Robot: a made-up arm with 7 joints. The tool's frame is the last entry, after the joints. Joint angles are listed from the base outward. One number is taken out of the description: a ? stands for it. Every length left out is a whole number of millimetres.
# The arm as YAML. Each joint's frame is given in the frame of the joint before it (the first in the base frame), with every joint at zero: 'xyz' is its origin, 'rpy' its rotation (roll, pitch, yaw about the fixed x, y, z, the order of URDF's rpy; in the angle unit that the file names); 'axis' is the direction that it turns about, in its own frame. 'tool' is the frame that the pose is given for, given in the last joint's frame.
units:
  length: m
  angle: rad
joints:
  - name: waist
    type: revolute
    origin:
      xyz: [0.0, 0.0, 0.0]
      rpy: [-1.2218, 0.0, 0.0]
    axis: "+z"
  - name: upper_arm
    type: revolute
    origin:
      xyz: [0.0, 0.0, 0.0]
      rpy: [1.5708, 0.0, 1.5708]
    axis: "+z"
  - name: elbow
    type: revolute
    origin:
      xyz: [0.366, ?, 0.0]
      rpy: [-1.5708, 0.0, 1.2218]
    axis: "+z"
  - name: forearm
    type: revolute
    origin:
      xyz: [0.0, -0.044, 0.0]
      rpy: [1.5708, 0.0, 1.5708]
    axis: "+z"
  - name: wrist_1
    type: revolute
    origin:
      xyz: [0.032, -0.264, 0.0]
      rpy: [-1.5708, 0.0, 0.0]
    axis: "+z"
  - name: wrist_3
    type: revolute
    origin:
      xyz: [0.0, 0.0, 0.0]
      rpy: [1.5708, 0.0, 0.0]
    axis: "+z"
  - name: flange
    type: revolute
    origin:
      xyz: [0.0, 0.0, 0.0]
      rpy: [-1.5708, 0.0, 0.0]
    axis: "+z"
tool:
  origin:
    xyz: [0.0, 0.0, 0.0]
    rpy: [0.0, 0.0, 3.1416]
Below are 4 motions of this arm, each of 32 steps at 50 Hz.
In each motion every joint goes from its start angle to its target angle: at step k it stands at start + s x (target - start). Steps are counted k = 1, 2, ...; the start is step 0. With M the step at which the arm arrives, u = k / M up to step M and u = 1 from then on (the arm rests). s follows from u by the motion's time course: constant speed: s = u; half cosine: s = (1 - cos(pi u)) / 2; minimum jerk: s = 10 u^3 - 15 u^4 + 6 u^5.
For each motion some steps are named. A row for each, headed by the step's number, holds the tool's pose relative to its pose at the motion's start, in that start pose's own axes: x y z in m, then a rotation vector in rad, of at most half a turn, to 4 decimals.
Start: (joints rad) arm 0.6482 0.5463 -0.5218 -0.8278 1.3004 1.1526 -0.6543
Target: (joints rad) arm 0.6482 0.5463 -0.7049 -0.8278 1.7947 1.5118 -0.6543
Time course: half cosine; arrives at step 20
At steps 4, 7, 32:
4: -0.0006 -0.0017 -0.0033 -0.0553 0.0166 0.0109
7: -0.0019 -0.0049 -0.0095 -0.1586 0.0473 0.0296
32: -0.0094 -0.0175 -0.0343 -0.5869 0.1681 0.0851

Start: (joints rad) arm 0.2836 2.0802 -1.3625 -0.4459 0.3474 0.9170 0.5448
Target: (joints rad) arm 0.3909 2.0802 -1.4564 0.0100 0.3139 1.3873 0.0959
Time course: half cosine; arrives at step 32
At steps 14, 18, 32:
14: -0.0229 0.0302 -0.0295 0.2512 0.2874 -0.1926
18: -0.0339 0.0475 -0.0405 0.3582 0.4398 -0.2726
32: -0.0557 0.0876 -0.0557 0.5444 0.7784 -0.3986

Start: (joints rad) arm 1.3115 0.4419 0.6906 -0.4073 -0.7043 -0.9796 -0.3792
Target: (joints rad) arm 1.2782 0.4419 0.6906 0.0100 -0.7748 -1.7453 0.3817
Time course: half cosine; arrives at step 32
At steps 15, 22, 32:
15: 0.0039 -0.0324 0.0277 -0.0289 -0.2304 0.4430
22: 0.0109 -0.0533 0.0496 -0.0788 -0.3938 0.7768
32: 0.0175 -0.0661 0.0652 -0.1251 -0.5047 1.0062

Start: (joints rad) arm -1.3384 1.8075 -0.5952 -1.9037 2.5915 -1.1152 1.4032
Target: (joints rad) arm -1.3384 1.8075 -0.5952 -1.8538 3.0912 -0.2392 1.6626
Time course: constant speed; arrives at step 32
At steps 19, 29, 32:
19: 0.0047 -0.0031 -0.0055 0.5098 -0.1893 0.3380
29: 0.0071 -0.0049 -0.0084 0.7584 -0.2814 0.5613
32: 0.0079 -0.0054 -0.0092 0.8305 -0.3065 0.6332

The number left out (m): -0.133
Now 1 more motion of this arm.
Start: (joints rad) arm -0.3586 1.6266 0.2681 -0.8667 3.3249 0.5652 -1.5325
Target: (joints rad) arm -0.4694 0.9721 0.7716 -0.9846 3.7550 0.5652 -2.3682
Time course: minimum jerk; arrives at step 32
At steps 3, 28, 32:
3: -0.0016 0.0004 0.0006 -0.0001 -0.0053 0.0017
28: -0.2252 0.0147 0.0925 0.3777 -0.6694 0.1873
32: -0.2290 0.0141 0.0943 0.3897 -0.6772 0.1898

